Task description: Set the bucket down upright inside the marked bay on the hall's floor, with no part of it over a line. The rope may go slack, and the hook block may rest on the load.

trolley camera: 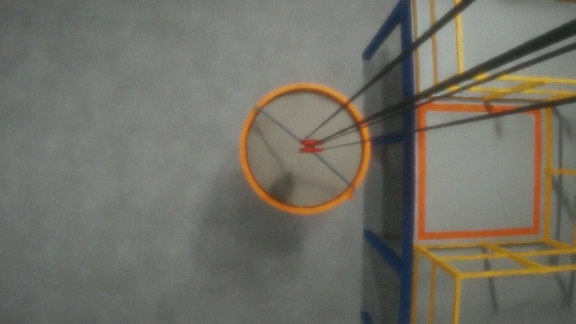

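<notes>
The bucket (300,172) is round with a bright orange rim and a pale inside, seen from above left of the bay. It hangs level as far as I can tell, off the floor, with its shadow to the lower left. My red hook block (311,146) is over the bucket's middle at its thin grey bail, holding the bucket; the hook itself is hidden. Dark ropes run from the block to the upper right. The marked bay (422,170) is an orange-red square outline on the floor at the right, beyond the blue barrier. One rope crosses over the bay in the view.
A long blue barrier (407,200) with slanting braces runs between bucket and bay; the bucket's right rim overlaps its near side in the view. Yellow frames stand above (545,81) and below (500,273) the bay, and a yellow bar (548,210) runs along its right side.
</notes>
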